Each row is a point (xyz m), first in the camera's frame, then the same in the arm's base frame.
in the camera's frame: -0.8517 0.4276 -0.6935
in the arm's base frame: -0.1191 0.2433 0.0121
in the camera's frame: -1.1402 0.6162 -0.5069
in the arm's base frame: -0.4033 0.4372 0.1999
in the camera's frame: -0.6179 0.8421 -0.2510
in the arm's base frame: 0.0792 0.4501 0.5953
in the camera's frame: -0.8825 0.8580 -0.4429
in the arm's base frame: -0.1274 0.5820 0.3785
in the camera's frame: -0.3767 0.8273 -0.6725
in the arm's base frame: 0.4032 0.4942 0.2359
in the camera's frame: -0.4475 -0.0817 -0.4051
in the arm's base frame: 0.1094 -0.4079 0.1843
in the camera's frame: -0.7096 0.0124 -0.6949
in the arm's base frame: -0.0583 -0.1770 -0.0987
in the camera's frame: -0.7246 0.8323 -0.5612
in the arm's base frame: 0.0459 0.5524 0.2853
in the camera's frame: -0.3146 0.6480 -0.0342
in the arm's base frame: 0.2848 0.1363 0.7849
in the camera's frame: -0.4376 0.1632 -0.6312
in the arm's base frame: 0.2148 -0.1202 0.0528
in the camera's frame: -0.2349 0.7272 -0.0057
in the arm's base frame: 0.3689 0.1828 0.8496
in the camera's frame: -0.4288 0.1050 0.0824
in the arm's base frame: 0.0503 -0.3733 0.7021
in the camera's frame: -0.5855 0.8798 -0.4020
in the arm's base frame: 0.1514 0.5190 0.4716
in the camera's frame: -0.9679 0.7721 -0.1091
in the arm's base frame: -0.3006 0.4307 0.6490
